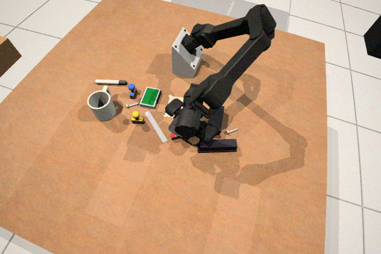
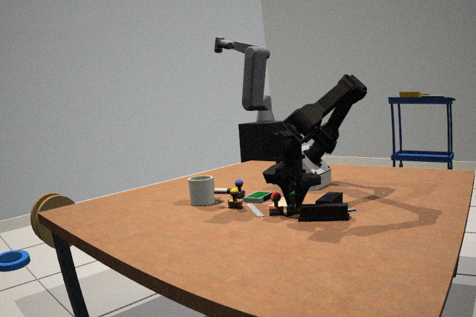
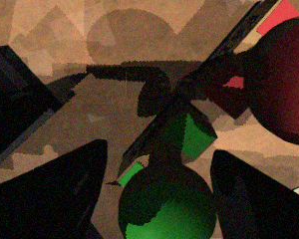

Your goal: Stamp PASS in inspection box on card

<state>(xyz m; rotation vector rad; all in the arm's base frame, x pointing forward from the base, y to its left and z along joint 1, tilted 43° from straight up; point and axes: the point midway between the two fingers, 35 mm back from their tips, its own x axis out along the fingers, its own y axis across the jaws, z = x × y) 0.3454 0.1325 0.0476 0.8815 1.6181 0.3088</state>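
Now: the green-knobbed pass stamp right at my gripper tip. Also, from my gripper tip: red-knobbed stamp (40 mm to the right, 30 mm ahead); inspection card (100 mm behind, 90 mm to the right, 20 mm below); ruler (130 mm to the right, 20 mm below, 10 mm ahead).
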